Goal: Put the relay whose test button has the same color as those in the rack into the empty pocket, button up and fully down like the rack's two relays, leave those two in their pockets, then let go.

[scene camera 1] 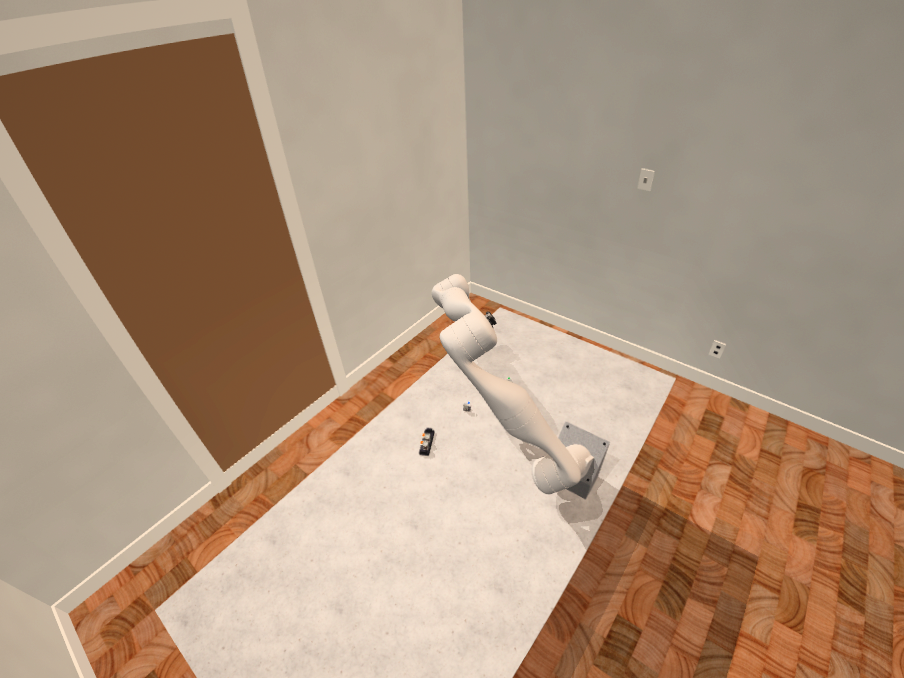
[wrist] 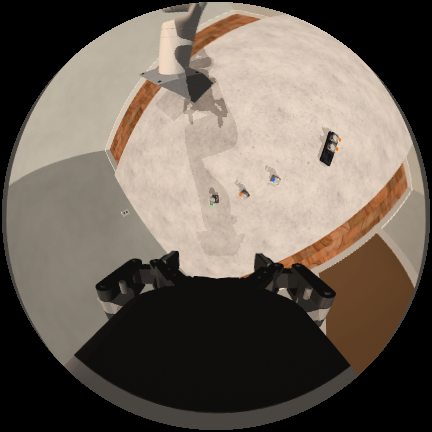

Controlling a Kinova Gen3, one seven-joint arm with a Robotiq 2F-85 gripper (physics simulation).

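Places are measured from the arm's base along level axes (x left, y ahead, z down), in millimetres.
Where they show: gripper, fingertip midpoint: (wrist: 216,260); arm's base, link origin: (scene camera 1: 576,459) (wrist: 173,69).
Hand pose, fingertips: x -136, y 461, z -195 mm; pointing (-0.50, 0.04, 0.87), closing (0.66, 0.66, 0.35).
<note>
Things, the pixels of their top centre, and the offset from my fingertips. "spot": a spot on its surface instead. Level surfaces: height alone.
- black rack, surface spot: (wrist: 326,159) spot: dy +50, dx +260, dz +316 mm
- pale mat, surface height: dz +319 mm
- green button, top centre: (wrist: 210,201) (scene camera 1: 509,379) dy -68, dx -113, dz +275 mm
The black rack (scene camera 1: 426,442) (wrist: 326,159) lies on the pale mat (scene camera 1: 365,547) (wrist: 300,90). Two relays with orange buttons sit in it; in the wrist view its lower end is the empty pocket. Three loose relays lie in a spaced row: one with a blue button (scene camera 1: 466,407) (wrist: 274,179) nearest the rack, one with an orange button (wrist: 243,194) in the middle, and one with a green button (scene camera 1: 508,379) (wrist: 214,199) farthest. The arm hides the orange one in the scene view. My gripper (scene camera 1: 490,318) (wrist: 216,260) is open and empty, well above the mat, away from the relays.
The arm (scene camera 1: 514,408) reaches over the mat from its grey base plate (scene camera 1: 595,441) (wrist: 165,81). Its shadow falls across the mat, around the green-button relay. Walls meet in a corner behind the gripper. A brown door (scene camera 1: 182,218) (wrist: 370,300) stands beyond the wood floor strip.
</note>
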